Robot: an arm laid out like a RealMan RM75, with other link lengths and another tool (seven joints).
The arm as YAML. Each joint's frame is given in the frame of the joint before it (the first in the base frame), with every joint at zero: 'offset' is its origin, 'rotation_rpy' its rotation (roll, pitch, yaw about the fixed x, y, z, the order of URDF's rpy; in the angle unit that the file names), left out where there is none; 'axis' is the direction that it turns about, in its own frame. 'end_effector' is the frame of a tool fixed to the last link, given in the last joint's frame.
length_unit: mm
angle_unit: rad
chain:
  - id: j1
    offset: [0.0, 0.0, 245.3]
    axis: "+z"
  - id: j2
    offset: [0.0, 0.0, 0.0]
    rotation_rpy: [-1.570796, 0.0, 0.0]
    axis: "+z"
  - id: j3
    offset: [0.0, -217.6, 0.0]
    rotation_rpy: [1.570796, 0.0, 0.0]
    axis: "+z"
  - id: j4
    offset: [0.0, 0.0, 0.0]
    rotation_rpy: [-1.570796, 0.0, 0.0]
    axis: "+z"
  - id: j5
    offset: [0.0, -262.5, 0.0]
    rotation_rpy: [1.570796, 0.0, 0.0]
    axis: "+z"
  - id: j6
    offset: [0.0, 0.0, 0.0]
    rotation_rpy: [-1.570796, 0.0, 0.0]
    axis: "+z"
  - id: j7
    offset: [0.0, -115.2, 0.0]
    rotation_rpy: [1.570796, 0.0, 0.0]
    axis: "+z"
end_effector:
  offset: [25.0, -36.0, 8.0]
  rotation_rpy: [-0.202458, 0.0, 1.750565]
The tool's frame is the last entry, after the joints.
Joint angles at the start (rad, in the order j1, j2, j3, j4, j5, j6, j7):
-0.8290, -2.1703, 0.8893, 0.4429, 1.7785, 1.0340, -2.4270
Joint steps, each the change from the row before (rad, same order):
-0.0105, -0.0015, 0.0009, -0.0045, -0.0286, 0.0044, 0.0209
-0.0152, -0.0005, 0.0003, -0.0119, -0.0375, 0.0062, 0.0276
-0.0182, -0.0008, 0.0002, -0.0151, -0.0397, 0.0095, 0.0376
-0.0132, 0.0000, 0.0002, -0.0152, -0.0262, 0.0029, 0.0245
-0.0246, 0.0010, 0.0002, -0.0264, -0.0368, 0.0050, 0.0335
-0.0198, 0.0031, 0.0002, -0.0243, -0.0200, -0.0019, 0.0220
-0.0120, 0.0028, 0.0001, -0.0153, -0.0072, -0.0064, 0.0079
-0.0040, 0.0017, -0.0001, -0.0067, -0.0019, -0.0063, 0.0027
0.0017, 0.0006, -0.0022, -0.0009, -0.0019, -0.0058, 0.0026
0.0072, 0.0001, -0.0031, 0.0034, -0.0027, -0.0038, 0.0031
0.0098, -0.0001, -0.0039, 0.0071, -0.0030, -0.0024, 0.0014
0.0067, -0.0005, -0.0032, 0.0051, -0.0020, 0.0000, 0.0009
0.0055, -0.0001, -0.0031, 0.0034, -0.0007, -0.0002, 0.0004
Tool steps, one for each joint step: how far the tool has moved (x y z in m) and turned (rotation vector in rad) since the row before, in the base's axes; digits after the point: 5 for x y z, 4 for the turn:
0.00696, 0.00228, -0.00047, 0.0100, -0.0187, -0.0192
0.00829, 0.00240, -0.00117, 0.0104, -0.0246, -0.0222
0.00970, 0.00231, -0.00167, 0.0115, -0.0239, -0.0316
0.00545, 0.00108, -0.00191, 0.0065, -0.0142, -0.0159
0.00922, 0.00170, -0.00335, 0.0057, -0.0203, -0.0242
0.00509, 0.00118, -0.00272, 0.0023, -0.0057, -0.0125
0.00186, 0.00085, -0.00158, 0.0004, 0.0017, -0.0013
-0.00030, 0.00048, -0.00042, 0.0018, 0.0034, 0.0032
-0.00163, 0.00041, 0.00069, 0.0060, 0.0012, 0.0061
-0.00302, 0.00011, 0.00160, 0.0087, -0.0010, 0.0080
-0.00339, 0.00018, 0.00244, 0.0103, -0.0032, 0.0091
-0.00207, -0.00005, 0.00154, 0.0062, -0.0035, 0.0053
-0.00202, -0.00013, 0.00123, 0.0046, -0.0023, 0.0052

